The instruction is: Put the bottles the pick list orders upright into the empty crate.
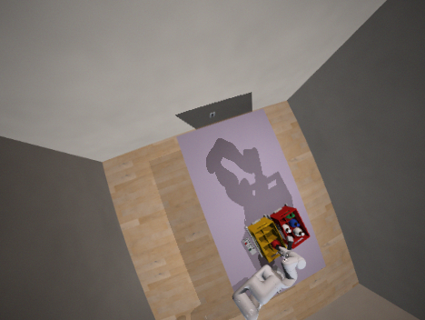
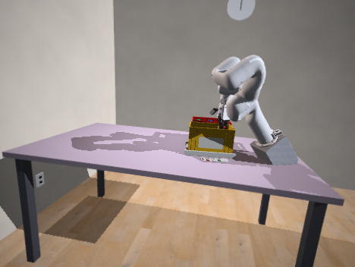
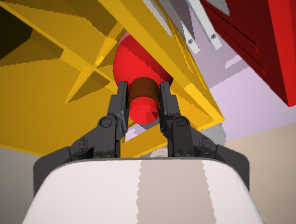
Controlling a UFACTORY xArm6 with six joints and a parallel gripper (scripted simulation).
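My hand is 60 mm short of the yellow crate, 70 mm to the right of it and 80 mm above it. The rest, counted from my hand: red crate: 130 mm ahead, 140 mm to the right, 80 mm below; then blue-label bottle: 150 mm ahead, 190 mm to the right, 70 mm below; then white bottle: 60 mm ahead, 220 mm to the right, 70 mm below.
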